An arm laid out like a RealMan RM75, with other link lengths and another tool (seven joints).
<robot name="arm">
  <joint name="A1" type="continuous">
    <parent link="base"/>
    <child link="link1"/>
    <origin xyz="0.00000 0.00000 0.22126" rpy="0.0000 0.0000 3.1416"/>
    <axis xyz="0 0 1"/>
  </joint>
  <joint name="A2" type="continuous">
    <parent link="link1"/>
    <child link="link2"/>
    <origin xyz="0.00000 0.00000 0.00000" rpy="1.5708 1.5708 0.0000"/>
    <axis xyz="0 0 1"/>
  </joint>
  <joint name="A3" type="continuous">
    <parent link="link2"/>
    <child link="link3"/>
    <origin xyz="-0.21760 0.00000 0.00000" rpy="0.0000 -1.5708 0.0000"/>
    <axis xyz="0 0 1"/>
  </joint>
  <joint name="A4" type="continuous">
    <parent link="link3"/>
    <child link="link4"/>
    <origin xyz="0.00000 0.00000 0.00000" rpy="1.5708 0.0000 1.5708"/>
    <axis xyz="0 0 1"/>
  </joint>
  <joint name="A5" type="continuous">
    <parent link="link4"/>
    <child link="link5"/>
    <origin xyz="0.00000 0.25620 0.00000" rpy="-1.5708 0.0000 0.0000"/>
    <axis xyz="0 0 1"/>
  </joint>
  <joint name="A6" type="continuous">
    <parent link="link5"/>
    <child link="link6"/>
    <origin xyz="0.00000 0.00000 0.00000" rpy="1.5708 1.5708 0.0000"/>
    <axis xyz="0 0 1"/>
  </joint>
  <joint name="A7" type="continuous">
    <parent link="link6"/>
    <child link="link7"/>
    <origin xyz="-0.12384 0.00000 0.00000" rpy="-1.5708 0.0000 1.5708"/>
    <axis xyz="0 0 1"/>
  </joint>
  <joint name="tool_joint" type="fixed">
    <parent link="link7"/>
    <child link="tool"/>
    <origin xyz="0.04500 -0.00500 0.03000" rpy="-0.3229 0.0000 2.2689"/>
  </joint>
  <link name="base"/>
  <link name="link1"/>
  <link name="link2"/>
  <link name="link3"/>
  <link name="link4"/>
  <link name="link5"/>
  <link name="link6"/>
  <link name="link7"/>
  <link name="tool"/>
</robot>
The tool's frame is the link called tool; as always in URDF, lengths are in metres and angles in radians. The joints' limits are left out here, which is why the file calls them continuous.
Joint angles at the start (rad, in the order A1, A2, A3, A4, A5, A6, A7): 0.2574 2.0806 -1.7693 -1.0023 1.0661 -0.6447 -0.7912
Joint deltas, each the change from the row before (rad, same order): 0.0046 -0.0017 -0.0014 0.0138 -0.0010 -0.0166 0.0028; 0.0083 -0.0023 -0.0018 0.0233 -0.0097 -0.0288 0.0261; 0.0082 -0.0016 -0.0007 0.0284 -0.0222 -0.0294 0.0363; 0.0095 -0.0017 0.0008 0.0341 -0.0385 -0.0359 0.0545; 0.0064 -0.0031 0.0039 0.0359 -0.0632 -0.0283 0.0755; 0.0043 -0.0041 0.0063 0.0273 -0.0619 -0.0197 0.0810; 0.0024 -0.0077 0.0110 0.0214 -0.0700 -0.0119 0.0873; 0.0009 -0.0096 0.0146 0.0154 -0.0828 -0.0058 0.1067; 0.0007 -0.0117 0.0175 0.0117 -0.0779 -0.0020 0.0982; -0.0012 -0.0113 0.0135 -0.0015 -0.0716 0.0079 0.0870; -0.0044 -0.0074 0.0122 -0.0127 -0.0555 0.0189 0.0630; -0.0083 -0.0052 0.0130 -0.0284 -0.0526 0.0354 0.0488; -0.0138 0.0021 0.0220 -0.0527 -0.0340 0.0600 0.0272; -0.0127 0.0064 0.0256 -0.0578 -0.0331 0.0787 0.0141; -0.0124 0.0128 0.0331 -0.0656 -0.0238 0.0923 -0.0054; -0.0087 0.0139 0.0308 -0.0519 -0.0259 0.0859 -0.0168
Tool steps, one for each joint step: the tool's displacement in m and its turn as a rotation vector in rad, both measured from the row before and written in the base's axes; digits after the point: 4 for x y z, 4 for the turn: 0.0022 -0.0005 0.0004 0.0100 -0.0065 -0.0032; 0.0030 -0.0012 0.0013 0.0184 0.0029 0.0038; 0.0034 -0.0017 0.0006 0.0158 0.0007 0.0080; 0.0029 -0.0024 0.0009 0.0178 0.0014 0.0189; 0.0030 -0.0028 0.0000 0.0052 0.0005 0.0303; 0.0021 -0.0023 0.0009 -0.0011 0.0114 0.0346; 0.0019 -0.0016 0.0024 -0.0077 0.0120 0.0384; 0.0010 -0.0011 0.0033 -0.0171 0.0223 0.0475; 0.0015 -0.0004 0.0044 -0.0191 0.0190 0.0406; -0.0012 0.0007 0.0035 -0.0263 0.0170 0.0381; -0.0019 0.0014 0.0025 -0.0258 0.0134 0.0239; -0.0039 0.0025 0.0022 -0.0288 0.0071 0.0158; -0.0056 0.0039 0.0048 -0.0200 0.0147 -0.0016; -0.0059 0.0052 0.0039 -0.0244 0.0058 -0.0148; -0.0063 0.0056 0.0055 -0.0182 0.0015 -0.0273; -0.0043 0.0047 0.0033 -0.0193 -0.0152 -0.0321
